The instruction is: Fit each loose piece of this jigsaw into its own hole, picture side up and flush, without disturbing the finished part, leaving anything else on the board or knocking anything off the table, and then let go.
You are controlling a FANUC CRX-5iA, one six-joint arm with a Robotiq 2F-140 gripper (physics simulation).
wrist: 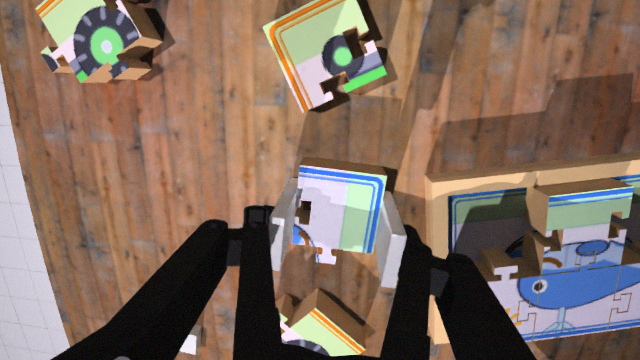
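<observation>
A loose corner piece (325, 210) with a blue double border, pale green edge and pale grey field lies picture side up, turned slightly, in the middle of the wrist view. My gripper (337, 204) is shut on it, with one pale pad at its left side and the other at its right. The wooden jigsaw board (439, 225) is at the right. A dark recess (485, 215) shows at its top left corner. A blue-bordered edge piece (585, 215) stands to the right of this recess, its wooden sides showing. Blue whale pieces (570, 290) lie below, partly behind the right finger.
Orange-bordered pieces with wheel pictures lie around: one piece (305, 55) above the gripper, another (90, 35) at the top left, and a third (332, 330) partly hidden at the bottom. A small white-faced block (190, 344) is at the lower left. The wooden table's edge runs along the left.
</observation>
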